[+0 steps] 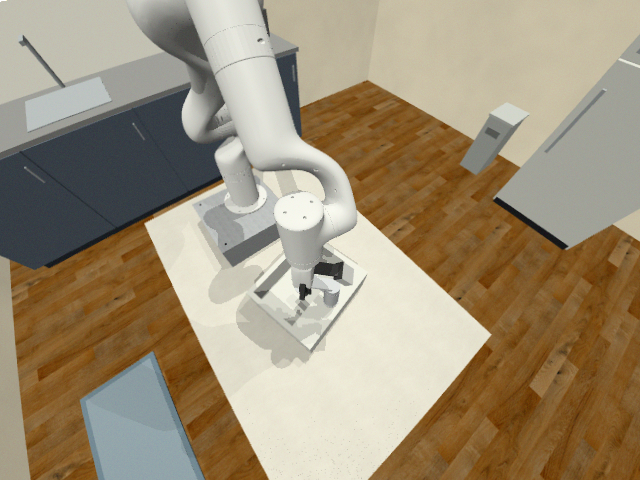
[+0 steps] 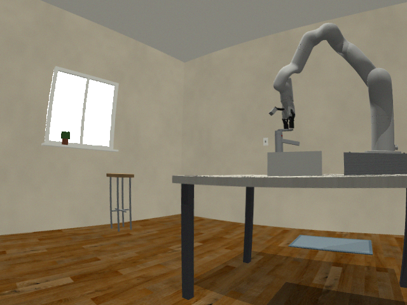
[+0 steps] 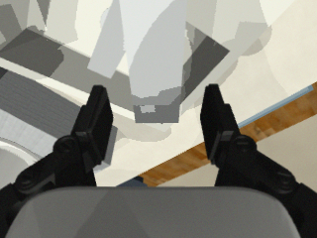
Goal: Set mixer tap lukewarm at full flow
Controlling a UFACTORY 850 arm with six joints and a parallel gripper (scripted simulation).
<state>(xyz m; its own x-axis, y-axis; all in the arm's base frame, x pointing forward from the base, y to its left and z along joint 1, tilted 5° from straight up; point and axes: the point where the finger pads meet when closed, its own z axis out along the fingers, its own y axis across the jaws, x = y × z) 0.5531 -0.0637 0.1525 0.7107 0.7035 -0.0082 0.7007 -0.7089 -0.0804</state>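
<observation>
My gripper is now 20 mm short of the grey lever, 20 mm to the right of it and 20 mm above it. Also, from my hand: grey mixer tap: 30 mm ahead, 30 mm to the left, 70 mm below; sink basin: 60 mm behind, 30 mm to the left, 260 mm below.
</observation>
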